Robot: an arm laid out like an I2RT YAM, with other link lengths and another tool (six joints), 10 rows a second.
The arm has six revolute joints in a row. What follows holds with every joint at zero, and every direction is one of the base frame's. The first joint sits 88.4 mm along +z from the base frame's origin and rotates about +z. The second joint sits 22 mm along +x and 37.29 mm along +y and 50.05 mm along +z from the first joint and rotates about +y. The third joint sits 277.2 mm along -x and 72.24 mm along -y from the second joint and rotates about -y. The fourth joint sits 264.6 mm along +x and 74.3 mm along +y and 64.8 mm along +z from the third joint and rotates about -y. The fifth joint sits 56.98 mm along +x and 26.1 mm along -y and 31.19 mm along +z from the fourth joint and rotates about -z. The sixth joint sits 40.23 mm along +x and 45.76 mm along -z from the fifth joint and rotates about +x. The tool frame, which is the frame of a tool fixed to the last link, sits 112 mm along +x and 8 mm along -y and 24 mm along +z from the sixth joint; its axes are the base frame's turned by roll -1.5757, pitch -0.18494 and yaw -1.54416 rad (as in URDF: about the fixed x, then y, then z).
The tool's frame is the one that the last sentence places.
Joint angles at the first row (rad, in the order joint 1, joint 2, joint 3, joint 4, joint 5, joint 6):
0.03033, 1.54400, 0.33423, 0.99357, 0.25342, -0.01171
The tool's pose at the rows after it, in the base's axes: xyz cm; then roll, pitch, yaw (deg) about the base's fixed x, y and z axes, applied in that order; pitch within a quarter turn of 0, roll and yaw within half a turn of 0:
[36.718, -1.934, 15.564, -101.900, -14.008, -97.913]
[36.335, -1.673, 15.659, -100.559, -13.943, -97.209]
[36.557, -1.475, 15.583, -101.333, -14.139, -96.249]
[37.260, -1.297, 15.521, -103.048, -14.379, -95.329]
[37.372, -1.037, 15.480, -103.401, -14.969, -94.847]
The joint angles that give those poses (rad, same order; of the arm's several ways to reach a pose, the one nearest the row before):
0.02950, 1.55572, 0.31783, 1.03717, 0.23971, -0.02146
0.02982, 1.55887, 0.29474, 1.08739, 0.22289, -0.02741
0.02940, 1.55545, 0.30441, 1.06170, 0.20948, -0.03148
0.03064, 1.55398, 0.33843, 0.99729, 0.20227, -0.03338
0.03790, 1.55543, 0.34364, 0.98825, 0.20474, -0.04274

